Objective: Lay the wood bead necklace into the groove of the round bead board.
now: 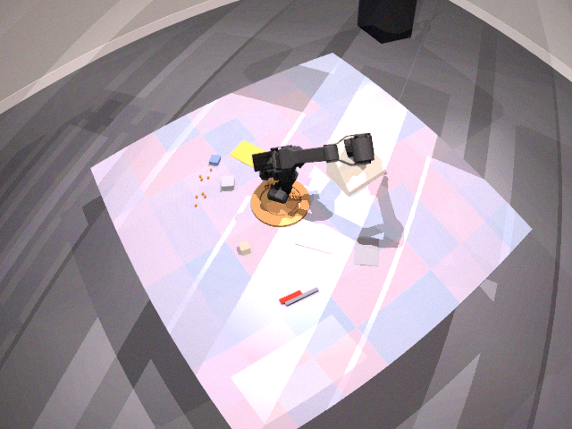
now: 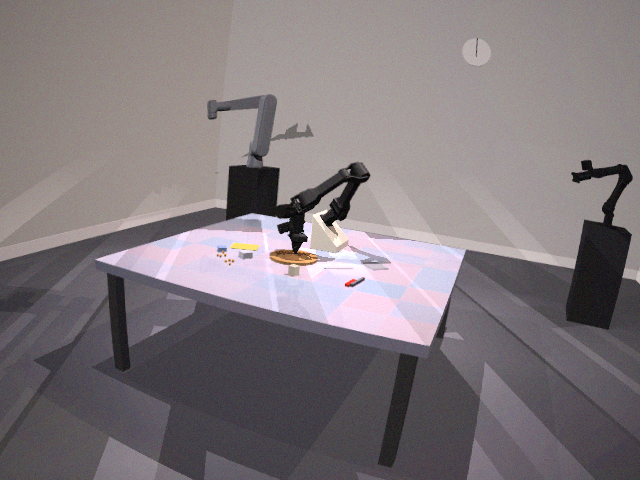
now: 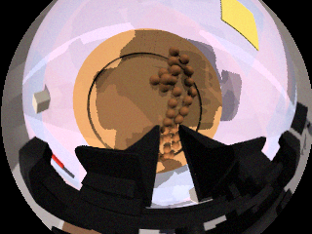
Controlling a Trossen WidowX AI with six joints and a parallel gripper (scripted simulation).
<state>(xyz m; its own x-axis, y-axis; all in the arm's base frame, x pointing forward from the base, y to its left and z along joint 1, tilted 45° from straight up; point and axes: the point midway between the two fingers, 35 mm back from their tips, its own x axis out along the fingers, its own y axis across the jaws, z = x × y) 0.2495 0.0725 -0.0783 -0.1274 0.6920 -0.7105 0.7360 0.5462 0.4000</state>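
The round bead board lies 30 mm ahead of my gripper tip, 20 mm to the left of it and 10 mm below it. Round my gripper tip: white block 160 mm ahead, 140 mm to the right; thin rod 20 mm ahead, 220 mm to the left, 10 mm below; yellow sheet 30 mm ahead, 240 mm to the right, 10 mm below.
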